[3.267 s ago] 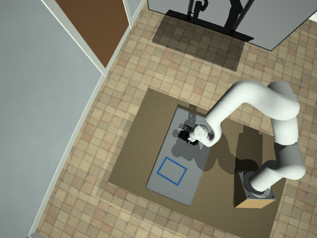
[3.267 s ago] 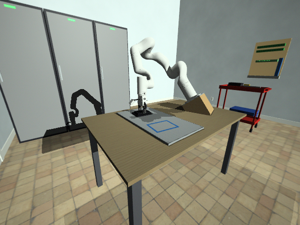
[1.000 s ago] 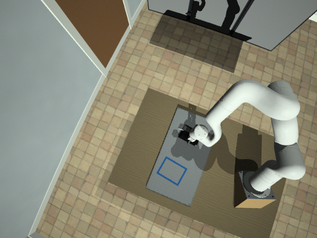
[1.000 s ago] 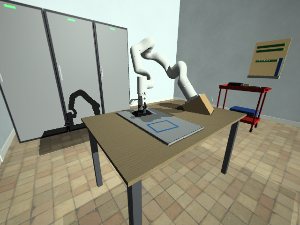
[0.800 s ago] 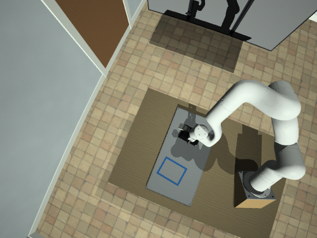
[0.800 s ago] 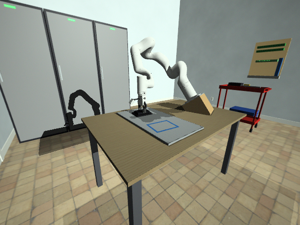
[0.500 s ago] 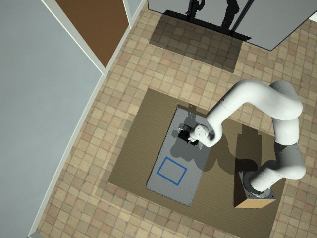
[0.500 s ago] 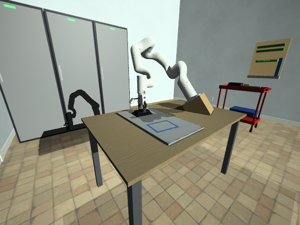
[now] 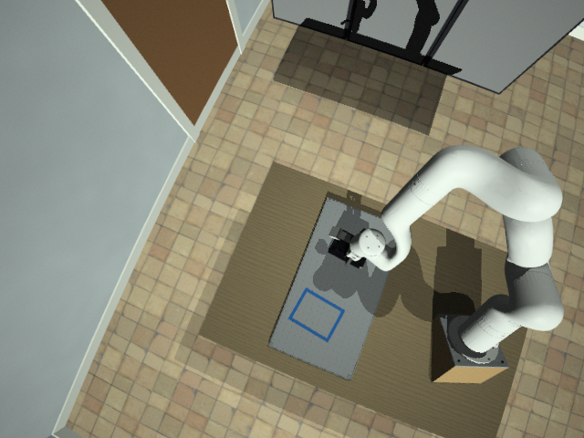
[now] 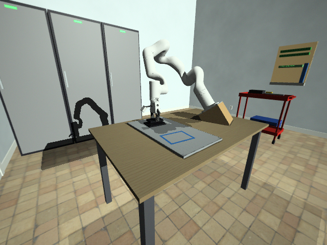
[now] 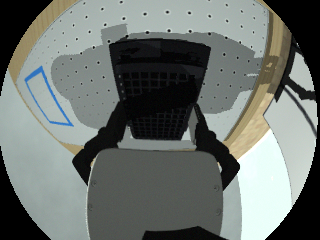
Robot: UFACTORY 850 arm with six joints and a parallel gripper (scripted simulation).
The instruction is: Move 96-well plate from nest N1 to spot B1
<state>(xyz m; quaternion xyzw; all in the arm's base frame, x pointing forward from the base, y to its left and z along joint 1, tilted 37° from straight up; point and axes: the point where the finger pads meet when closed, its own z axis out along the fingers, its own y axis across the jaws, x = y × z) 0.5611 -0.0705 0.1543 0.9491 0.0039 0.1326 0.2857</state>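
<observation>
The black plate nest lies 40 mm below my hand. From my hand the other things lie so: black 96-well plate 10 mm below.
</observation>
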